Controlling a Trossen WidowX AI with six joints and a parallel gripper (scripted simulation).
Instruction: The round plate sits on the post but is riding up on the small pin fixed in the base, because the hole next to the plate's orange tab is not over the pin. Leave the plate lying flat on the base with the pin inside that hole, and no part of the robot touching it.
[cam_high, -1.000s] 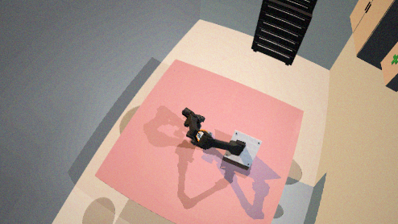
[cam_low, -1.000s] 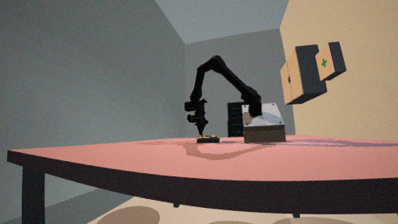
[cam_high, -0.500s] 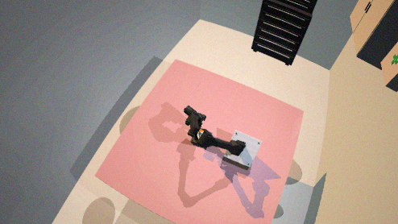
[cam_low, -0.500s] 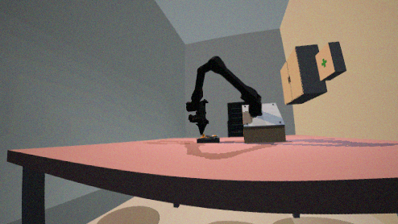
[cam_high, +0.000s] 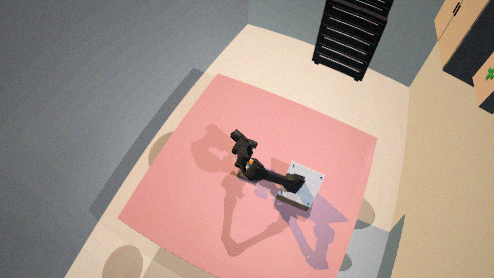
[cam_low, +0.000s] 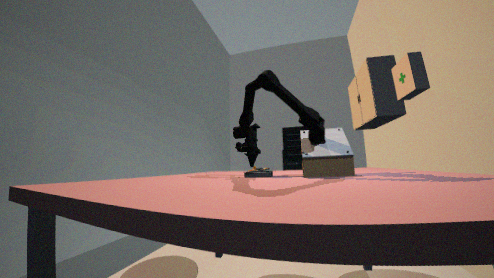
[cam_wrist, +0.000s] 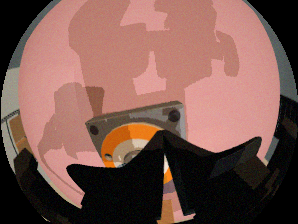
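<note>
Right now the round plate is 30 mm behind my gripper tip, 10 mm to the left of it and 10 mm below it. Round my gripper tip: square grey base: 40 mm behind, 30 mm to the left, 20 mm below.
</note>
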